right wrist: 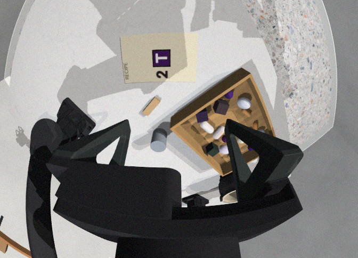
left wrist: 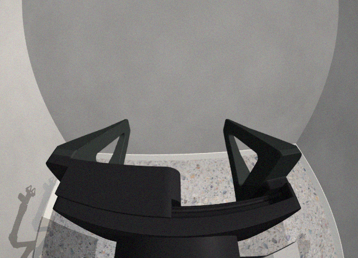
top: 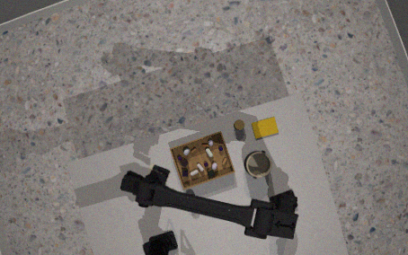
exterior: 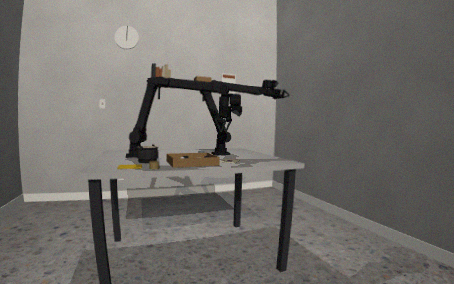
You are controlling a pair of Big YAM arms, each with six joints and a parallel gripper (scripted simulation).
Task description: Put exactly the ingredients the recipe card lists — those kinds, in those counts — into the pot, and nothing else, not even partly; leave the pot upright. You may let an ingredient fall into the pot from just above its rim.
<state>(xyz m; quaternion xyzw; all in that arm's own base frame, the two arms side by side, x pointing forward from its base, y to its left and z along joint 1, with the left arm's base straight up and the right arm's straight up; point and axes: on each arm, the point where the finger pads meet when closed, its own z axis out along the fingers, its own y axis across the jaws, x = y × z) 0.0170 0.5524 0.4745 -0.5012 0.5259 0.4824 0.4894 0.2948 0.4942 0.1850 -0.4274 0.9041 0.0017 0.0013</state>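
Note:
The wooden crate is 19 cm to the right of my right hand, 17 cm below it and 2 cm ahead of it. From my right hand the other things lie so: recipe card: 18 cm below, 6 cm to the left, 3 cm behind; tan piece: 18 cm below, 9 cm behind, 2 cm to the right; grey cylinder: 16 cm below, 13 cm behind, 9 cm to the right.

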